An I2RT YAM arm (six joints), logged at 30 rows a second.
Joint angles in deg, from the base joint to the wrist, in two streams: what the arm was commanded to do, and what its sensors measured. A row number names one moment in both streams.
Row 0, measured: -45.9, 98.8, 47.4, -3.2, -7.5, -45.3
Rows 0 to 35, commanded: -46.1, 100.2, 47.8, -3.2, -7.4, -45.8; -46.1, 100.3, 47.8, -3.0, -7.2, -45.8; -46.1, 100.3, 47.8, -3.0, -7.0, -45.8; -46.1, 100.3, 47.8, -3.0, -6.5, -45.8; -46.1, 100.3, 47.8, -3.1, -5.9, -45.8; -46.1, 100.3, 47.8, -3.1, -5.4, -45.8; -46.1, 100.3, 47.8, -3.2, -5.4, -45.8; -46.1, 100.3, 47.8, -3.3, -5.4, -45.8; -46.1, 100.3, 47.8, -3.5, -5.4, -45.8; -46.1, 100.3, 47.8, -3.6, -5.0, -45.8; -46.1, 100.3, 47.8, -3.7, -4.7, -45.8; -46.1, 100.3, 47.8, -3.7, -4.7, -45.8; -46.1, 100.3, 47.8, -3.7, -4.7, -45.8; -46.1, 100.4, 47.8, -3.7, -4.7, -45.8; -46.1, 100.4, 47.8, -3.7, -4.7, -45.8; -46.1, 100.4, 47.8, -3.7, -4.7, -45.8; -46.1, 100.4, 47.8, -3.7, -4.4, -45.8; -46.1, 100.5, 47.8, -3.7, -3.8, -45.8; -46.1, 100.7, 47.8, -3.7, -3.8, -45.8; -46.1, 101.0, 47.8, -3.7, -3.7, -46.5; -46.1, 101.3, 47.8, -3.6, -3.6, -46.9; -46.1, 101.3, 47.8, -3.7, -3.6, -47.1; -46.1, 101.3, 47.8, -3.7, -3.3, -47.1; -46.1, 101.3, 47.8, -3.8, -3.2, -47.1; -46.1, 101.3, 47.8, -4.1, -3.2, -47.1; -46.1, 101.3, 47.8, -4.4, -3.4, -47.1; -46.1, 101.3, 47.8, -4.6, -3.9, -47.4; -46.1, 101.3, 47.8, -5.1, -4.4, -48.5; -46.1, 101.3, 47.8, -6.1, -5.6, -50.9; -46.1, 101.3, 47.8, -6.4, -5.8, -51.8; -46.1, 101.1, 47.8, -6.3, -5.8, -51.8; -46.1, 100.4, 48.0, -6.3, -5.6, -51.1; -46.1, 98.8, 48.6, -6.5, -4.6, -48.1; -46.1, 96.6, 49.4, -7.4, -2.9, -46.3; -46.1, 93.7, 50.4, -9.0, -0.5, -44.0; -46.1, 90.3, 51.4, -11.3, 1.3, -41.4
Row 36, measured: -45.9, 97.9, 48.8, -8.1, -4.1, -48.0
